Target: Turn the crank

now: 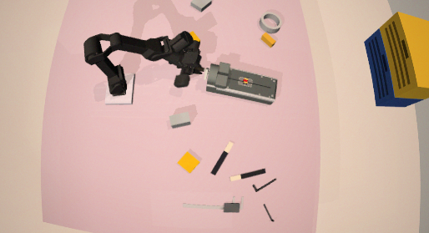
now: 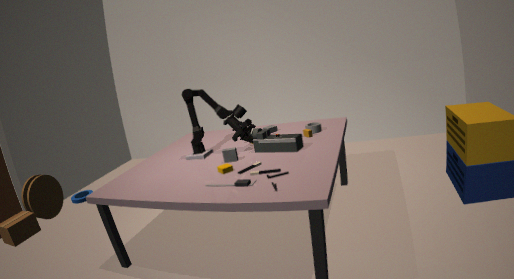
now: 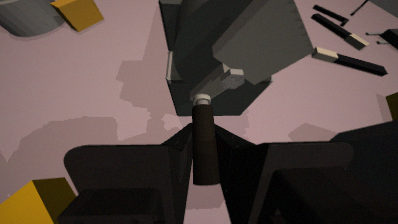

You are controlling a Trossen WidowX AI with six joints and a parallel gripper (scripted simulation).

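The red pointer lies 150 mm ahead of my gripper tip, 60 mm to the right of it and 40 mm above it. Round my gripper tip: orange block 290 mm ahead, 150 mm to the left, 20 mm below; then dark crank handle 20 mm behind, 10 mm to the left, 20 mm above.
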